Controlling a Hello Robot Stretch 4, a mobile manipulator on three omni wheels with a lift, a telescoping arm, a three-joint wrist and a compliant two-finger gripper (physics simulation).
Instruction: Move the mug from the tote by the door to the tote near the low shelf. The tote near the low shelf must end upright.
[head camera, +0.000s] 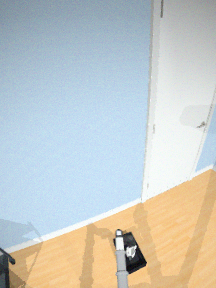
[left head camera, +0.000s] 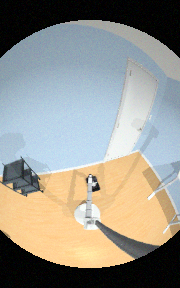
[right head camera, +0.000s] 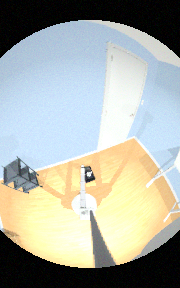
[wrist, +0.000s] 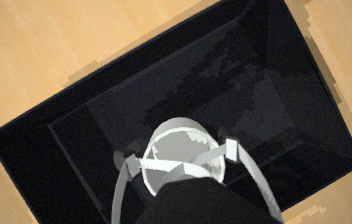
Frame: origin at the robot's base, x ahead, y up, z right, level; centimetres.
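Seen in the pictures: gripper, fingertip midpoint: (left head camera: 92, 183) (wrist: 180, 145).
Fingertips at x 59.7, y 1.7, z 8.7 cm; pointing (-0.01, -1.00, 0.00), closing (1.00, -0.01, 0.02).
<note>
Pixels of each thing's top centre, then the offset from my fingertips to it. "pt": a spot on its surface instead.
- light grey mug, surface spot: (wrist: 180, 131) pt dx +0.3, dy -3.1, dz -1.1 cm
- black tote, middle of its top: (wrist: 178, 152) (head camera: 128, 250) (right head camera: 87, 173) dx -0.3, dy +5.6, dz -0.7 cm
- white door, surface spot: (head camera: 175, 100) pt dx +66.5, dy +120.0, dz +49.4 cm
The light grey mug (head camera: 131, 251) (right head camera: 89, 174) (wrist: 180, 131) stands in the black tote (head camera: 137, 266) (right head camera: 92, 178) (wrist: 115, 65) on the floor by the door. In the wrist view its round rim opens toward the camera, and its lower part and handle are hidden by the gripper body. My gripper (wrist: 180, 145) reaches down into the tote, with one finger on each side of the mug, close against its walls; it looks shut on the mug. The tote near the low shelf cannot be made out in these views.
A dark low shelf unit (left head camera: 14, 171) (right head camera: 16, 171) stands at the left by the blue wall. The white door (head camera: 175, 100) (left head camera: 132, 110) (right head camera: 122, 95) is behind the tote, to the right. White furniture legs (left head camera: 162, 188) (right head camera: 160, 176) stand at the right.
</note>
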